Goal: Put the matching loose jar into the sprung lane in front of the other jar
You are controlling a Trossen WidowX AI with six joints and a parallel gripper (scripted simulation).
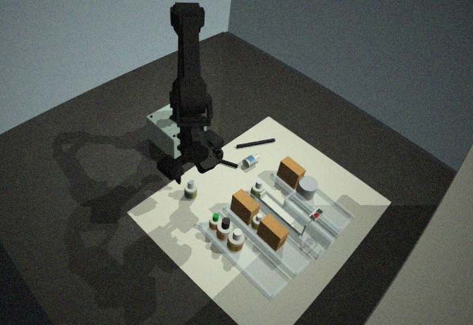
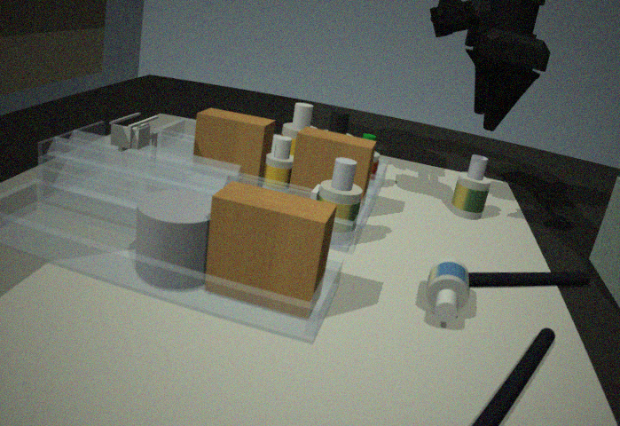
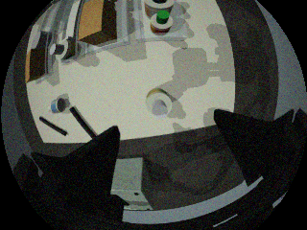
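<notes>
Right now the white pusher bar is 26 cm ahead of my gripper tip, 13 cm to the left of it and 6 cm below it. Also, from my gripper tip: clear sprung lane: 30 cm ahead, 12 cm to the left, 9 cm below; then red marker: 34 cm ahead, 12 cm to the left, 4 cm below; then grey cylinder: 27 cm ahead, 23 cm to the left, 8 cm below.
</notes>
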